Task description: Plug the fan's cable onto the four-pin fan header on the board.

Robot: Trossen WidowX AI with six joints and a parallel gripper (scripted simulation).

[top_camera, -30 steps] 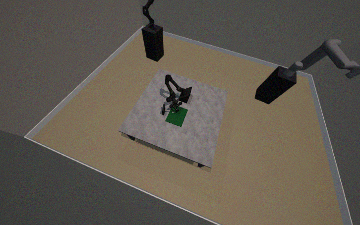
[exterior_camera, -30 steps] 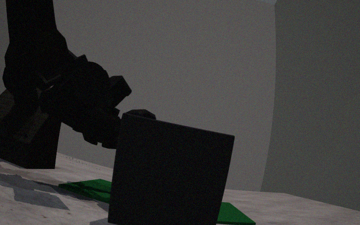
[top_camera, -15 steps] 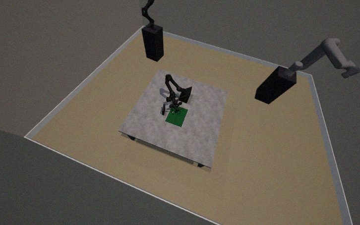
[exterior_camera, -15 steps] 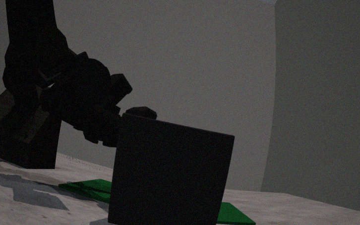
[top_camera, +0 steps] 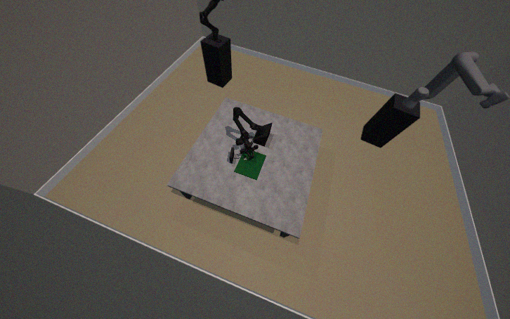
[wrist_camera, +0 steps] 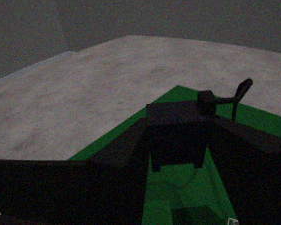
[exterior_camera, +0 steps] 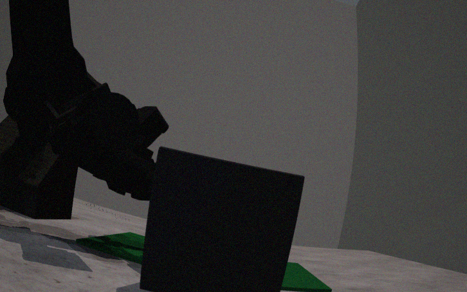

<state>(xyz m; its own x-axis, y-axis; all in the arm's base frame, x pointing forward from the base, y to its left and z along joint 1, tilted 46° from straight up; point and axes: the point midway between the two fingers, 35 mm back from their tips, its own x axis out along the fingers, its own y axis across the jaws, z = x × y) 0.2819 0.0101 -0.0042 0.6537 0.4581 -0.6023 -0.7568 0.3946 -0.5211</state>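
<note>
Right now my gripper tip is 30 mm short of the green board and 100 mm above it. The rest, counted from my gripper tip: fan header (10 mm ahead, 70 mm to the right, 90 mm below); fan (70 mm ahead, 180 mm to the right, 30 mm below); dark fan plug (10 mm below).
</note>
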